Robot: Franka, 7 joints.
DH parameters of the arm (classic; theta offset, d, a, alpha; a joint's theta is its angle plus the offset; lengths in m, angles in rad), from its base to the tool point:
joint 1: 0 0.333 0 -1.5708
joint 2: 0 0 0 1.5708
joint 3: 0 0.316 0.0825 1.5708
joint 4: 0 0 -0.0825 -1.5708
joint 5: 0 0.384 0 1.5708
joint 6: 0 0 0.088 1.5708
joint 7: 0 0.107 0 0
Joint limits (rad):
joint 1: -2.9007..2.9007
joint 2: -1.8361..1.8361
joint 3: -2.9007..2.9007
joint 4: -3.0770..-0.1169
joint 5: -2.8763..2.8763
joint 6: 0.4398..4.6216
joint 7: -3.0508..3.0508
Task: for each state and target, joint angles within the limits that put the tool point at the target. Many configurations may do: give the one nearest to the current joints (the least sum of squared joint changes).
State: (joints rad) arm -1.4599 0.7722 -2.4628 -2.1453 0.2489 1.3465 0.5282
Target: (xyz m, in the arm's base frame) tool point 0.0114 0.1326 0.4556
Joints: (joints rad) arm -1.8300 1.1157 -2.9007 -2.7778 -0.1282 0.8938 0.5282
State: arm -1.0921 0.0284 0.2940 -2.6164 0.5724 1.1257 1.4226
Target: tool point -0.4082 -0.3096 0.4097
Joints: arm -2.0027 0.0770 -0.6000 -1.9920 0.4916 1.5312 1.4226
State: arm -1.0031 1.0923 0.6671 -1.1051 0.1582 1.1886 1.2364
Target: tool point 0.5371 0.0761 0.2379
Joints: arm -0.6989 1.0442 0.9354 -1.5661 0.1970 0.9918 1.2364
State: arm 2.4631 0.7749 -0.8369 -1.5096 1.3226 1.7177 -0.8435
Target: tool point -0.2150 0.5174 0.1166
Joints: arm 2.5229 0.8608 -0.7365 -1.8761 1.2376 1.6024 -0.8435
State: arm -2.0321 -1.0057 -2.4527 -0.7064 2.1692 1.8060 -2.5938
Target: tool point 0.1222 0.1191 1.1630
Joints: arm -2.6857 -0.1467 -2.5690 -0.1610 2.3430 2.2144 -2.5938
